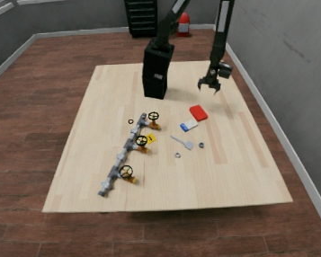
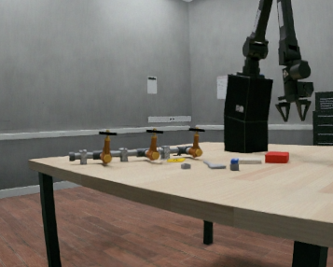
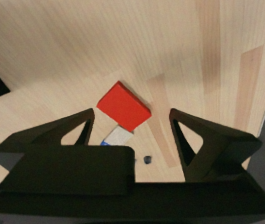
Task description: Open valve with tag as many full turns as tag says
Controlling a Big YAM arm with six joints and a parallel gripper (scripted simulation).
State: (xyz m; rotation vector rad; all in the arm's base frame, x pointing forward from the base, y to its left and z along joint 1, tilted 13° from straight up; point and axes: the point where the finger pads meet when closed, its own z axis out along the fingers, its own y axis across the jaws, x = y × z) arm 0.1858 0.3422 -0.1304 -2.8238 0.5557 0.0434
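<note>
The red block lies 140 mm below my hand, 60 mm ahead of it and 40 mm to the right of it. From my hand the other things lie so: blue-and-white block: 160 mm ahead, 150 mm below, 120 mm to the right; then grey flat tool: 300 mm ahead, 170 mm to the right, 150 mm below; then grey part: 320 mm ahead, 150 mm below, 60 mm to the right.
</note>
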